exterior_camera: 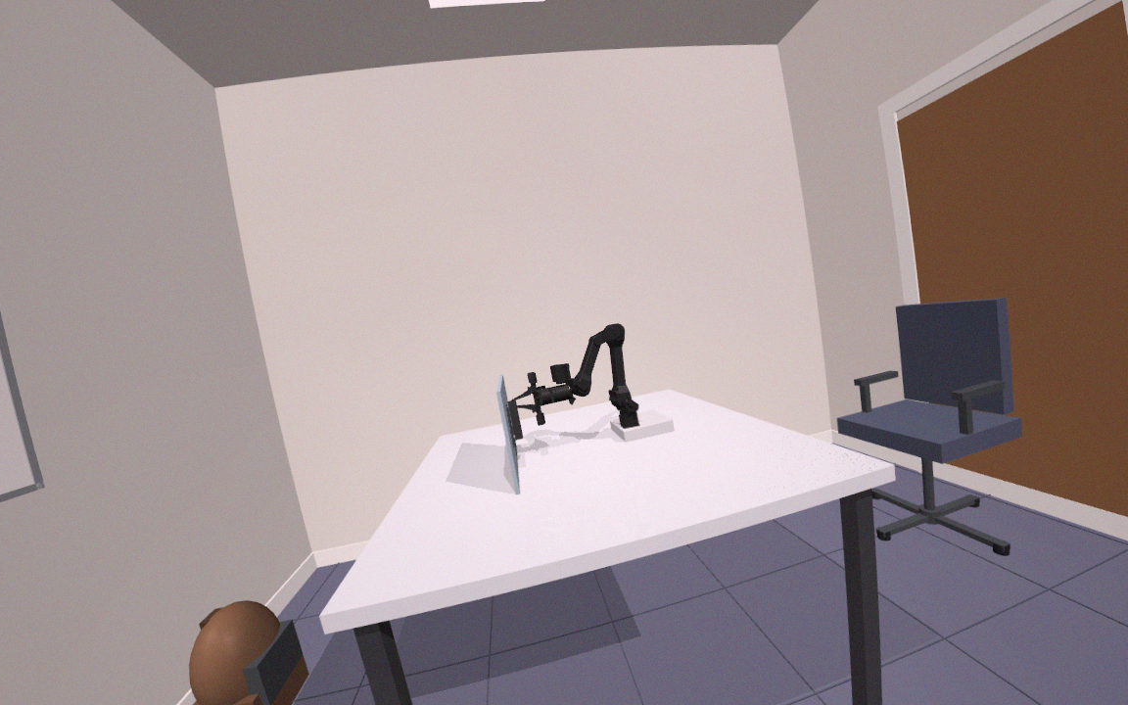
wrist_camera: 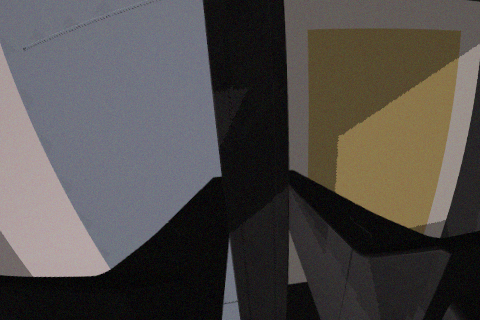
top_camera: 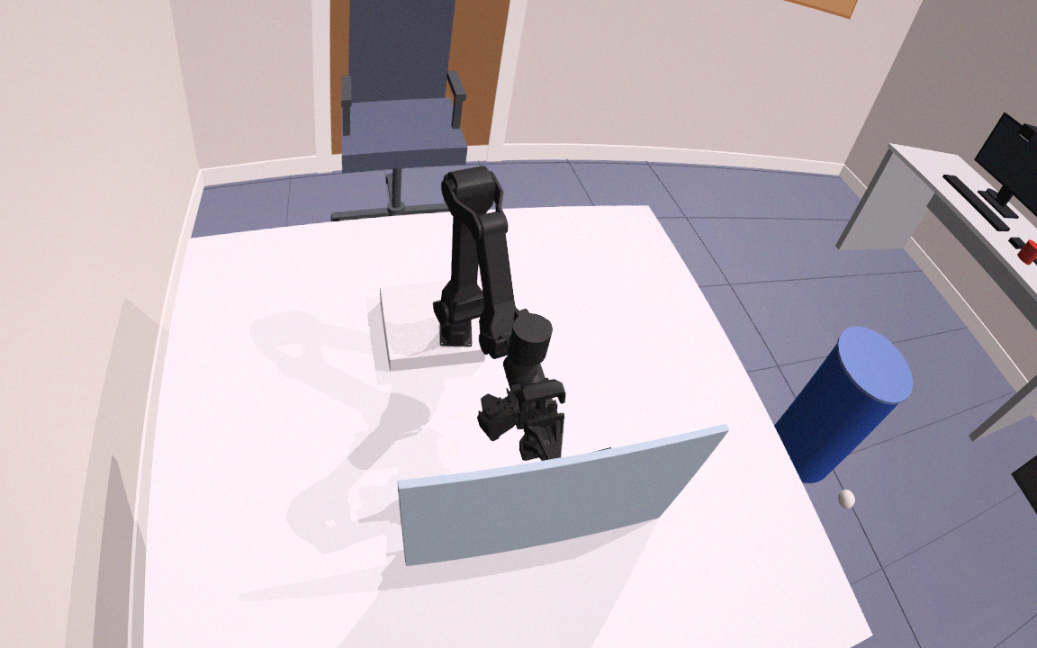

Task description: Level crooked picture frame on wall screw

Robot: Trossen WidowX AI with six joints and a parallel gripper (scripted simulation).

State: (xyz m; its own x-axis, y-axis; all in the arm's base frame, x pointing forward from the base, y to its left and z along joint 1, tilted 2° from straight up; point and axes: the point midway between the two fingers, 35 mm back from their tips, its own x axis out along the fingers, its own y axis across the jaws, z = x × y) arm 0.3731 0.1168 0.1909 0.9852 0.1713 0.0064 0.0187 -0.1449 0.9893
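Right now my gripper tip is 1 cm to the right of the picture frame and 5 cm above it. From my gripper tip the other things lie so: wall panel: 2 cm ahead, 1 cm to the left, 7 cm below.
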